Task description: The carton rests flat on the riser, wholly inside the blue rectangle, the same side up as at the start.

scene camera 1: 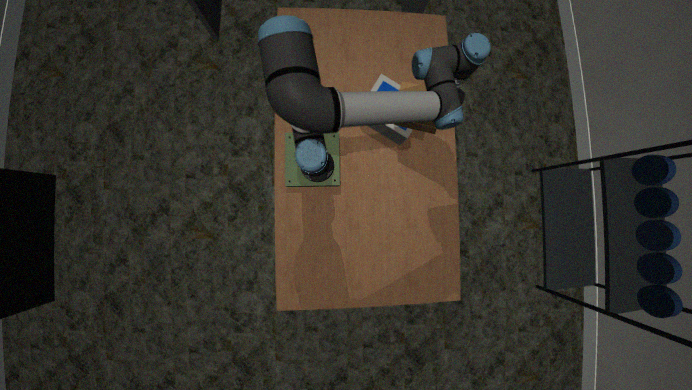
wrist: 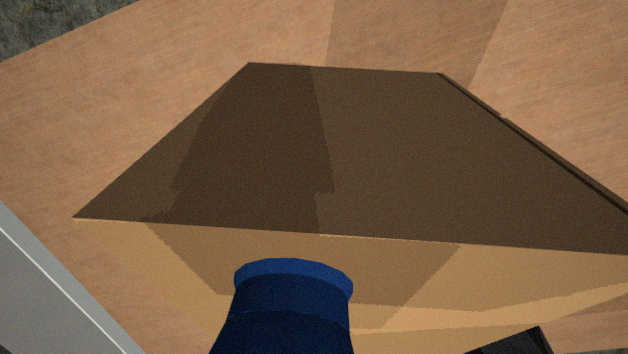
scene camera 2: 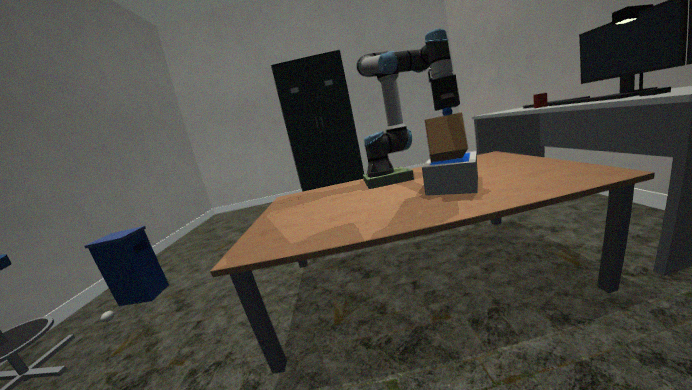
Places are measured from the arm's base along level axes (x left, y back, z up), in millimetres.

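Pixels of known places: hand at its tool point: (wrist: 294, 266) (scene camera 2: 448, 120); arm's base at its link origin: (scene camera 2: 380, 174).
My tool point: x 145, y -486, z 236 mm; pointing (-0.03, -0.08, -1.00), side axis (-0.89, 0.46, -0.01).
Note:
For each thing: its top centre in the pictures, then the offset to it from my tool point. Level surfaces: height alone.
- carton leans slightly compared with the riser, top centre: (scene camera 2: 450, 158) (scene camera 1: 394, 105) dx +61, dy +107, dz -163 mm
- blue rectangle at its top centre: (scene camera 2: 450, 158) (scene camera 1: 394, 105) dx +61, dy +107, dz -163 mm
- wooden table at its surface level: dz -283 mm
The brown carton (scene camera 2: 446, 137) (wrist: 300, 150) hangs from my suction cup (scene camera 2: 447, 111) (wrist: 293, 270), which is shut on its top face. In scene camera 2 the carton leans slightly compared with the riser (scene camera 2: 450, 179) and is low over it; whether its underside touches the riser cannot be told. A strip of the blue rectangle (scene camera 2: 456, 160) shows below the carton. In scene camera 1 my arm covers the middle of the riser (scene camera 1: 392, 134); a corner of the blue rectangle (scene camera 1: 387, 87) and a dark side of the carton (scene camera 1: 424, 127) show. That carton side reaches out past the riser's right part.
The riser stands on the wooden table (scene camera 1: 370, 225) (scene camera 2: 310, 225). The arm's base is on a green plate (scene camera 1: 295, 175) (scene camera 2: 402, 176) beside the riser. A desk (scene camera 2: 600, 127) with a monitor (scene camera 2: 635, 47) stands behind the table at the right in scene camera 2.

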